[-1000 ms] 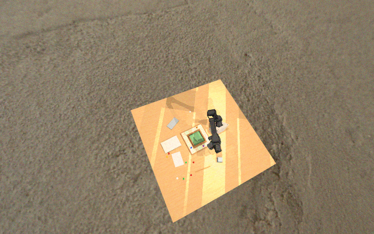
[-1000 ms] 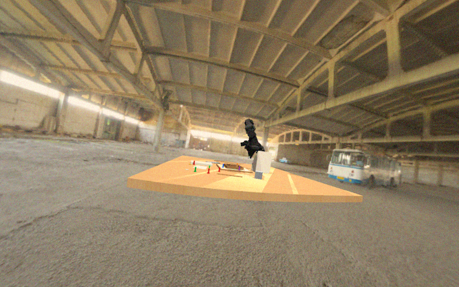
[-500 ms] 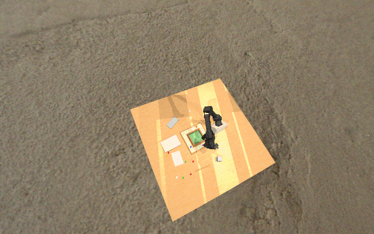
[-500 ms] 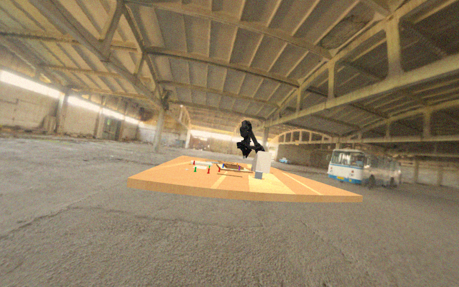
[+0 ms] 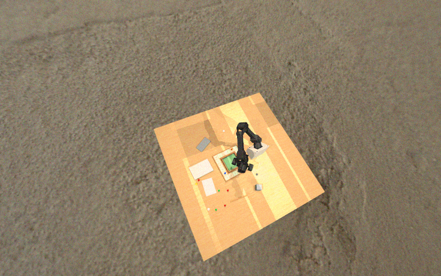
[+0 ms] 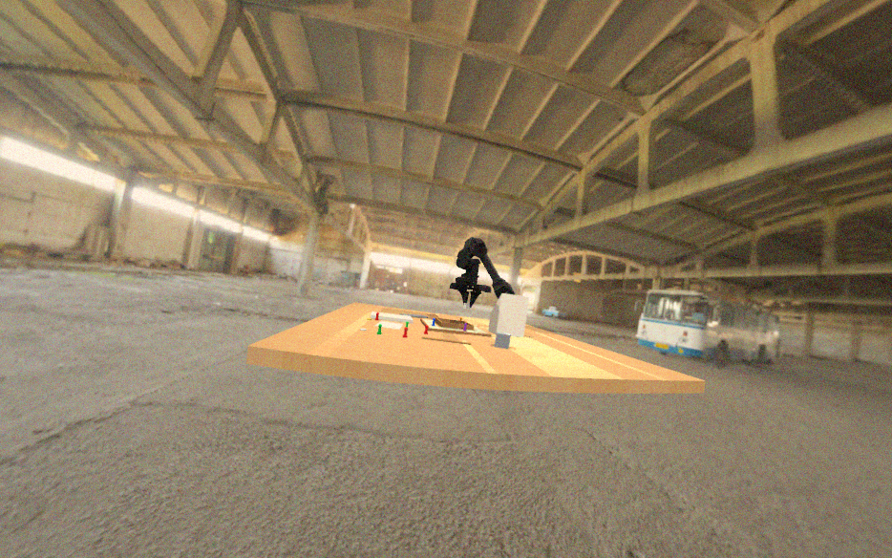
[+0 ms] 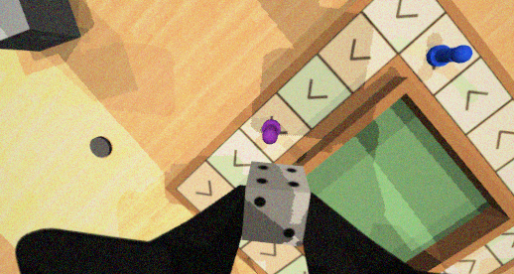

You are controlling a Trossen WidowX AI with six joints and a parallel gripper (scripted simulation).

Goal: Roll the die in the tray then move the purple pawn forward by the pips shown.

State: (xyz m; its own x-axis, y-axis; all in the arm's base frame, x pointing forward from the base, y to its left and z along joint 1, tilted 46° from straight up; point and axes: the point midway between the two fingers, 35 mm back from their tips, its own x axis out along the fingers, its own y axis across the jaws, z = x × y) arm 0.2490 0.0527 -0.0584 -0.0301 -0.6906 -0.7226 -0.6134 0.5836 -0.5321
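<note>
My gripper tip is now 1 cm to the right of the purple pawn and 9 cm above it. Round my gripper tip: green tray 2 cm ahead, 11 cm to the right, 11 cm below; white die right at my gripper tip; blue pawn 13 cm ahead, 4 cm to the right, 9 cm below.
</note>
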